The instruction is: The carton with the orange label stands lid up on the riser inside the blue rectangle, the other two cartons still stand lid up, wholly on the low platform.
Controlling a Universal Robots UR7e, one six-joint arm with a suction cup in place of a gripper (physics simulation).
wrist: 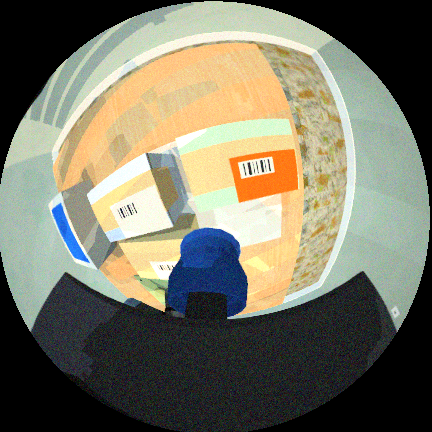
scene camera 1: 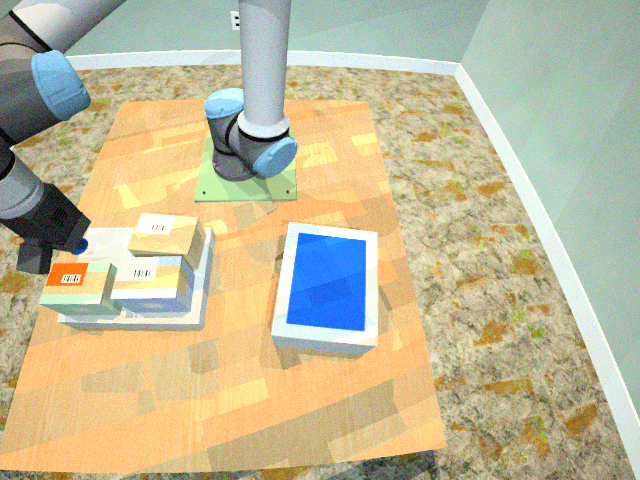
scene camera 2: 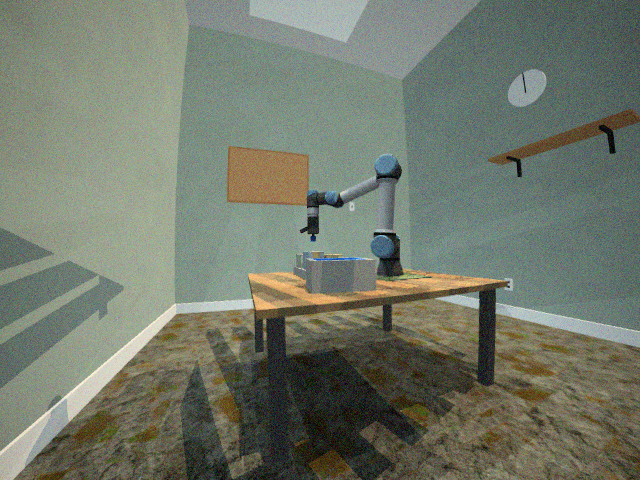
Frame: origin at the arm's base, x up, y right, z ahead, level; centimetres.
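Where they show: hand, its tool point: (wrist: 209, 253) (scene camera 1: 78, 246) (scene camera 2: 313, 241); arm's base, origin of its link: (scene camera 1: 238, 162) (scene camera 2: 389, 274).
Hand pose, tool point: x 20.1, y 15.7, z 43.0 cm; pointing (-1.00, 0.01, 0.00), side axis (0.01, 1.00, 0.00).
Observation:
Each offset is from my tool point to the centre of the thing. "*": to the spot under its first point. Level surfaces: height alone.
The orange-label carton {dx -11.9, dy +3.9, dz +4.8 cm} (scene camera 1: 95, 289) (wrist: 210, 167) stands lid up at the front left of the low platform {* dx -16.0, dy +8.3, dz -8.3 cm} (scene camera 1: 105, 242) in scene camera 1. A carton with pale blue edges {dx -11.1, dy -11.5, dz +1.3 cm} (scene camera 1: 155, 291) (wrist: 132, 185) stands lid up beside it. A tan carton {dx -12.0, dy -9.9, dz -9.5 cm} (scene camera 1: 180, 232) (wrist: 150, 250) stands lid up behind that one. The riser {dx -14.8, dy -46.7, dz -5.4 cm} (scene camera 1: 325, 338) (scene camera 2: 341, 276) carries the blue rectangle {dx -8.8, dy -46.7, dz -5.4 cm} (scene camera 1: 328, 279) (wrist: 67, 230), with no carton on it. My gripper (scene camera 1: 79, 246) (scene camera 2: 313, 238) (wrist: 210, 245), a blue suction cup, is open and hangs above the platform side, apart from the cartons, carrying nothing.
The arm's base stands on a green plate (scene camera 1: 245, 193) at the back of the wooden table {dx -20.8 cm} (scene camera 1: 232, 392) (scene camera 2: 289, 304). The riser stands right of the low platform in scene camera 1. A shelf (scene camera 2: 563, 136) and a cork board (scene camera 2: 267, 175) are on the walls.

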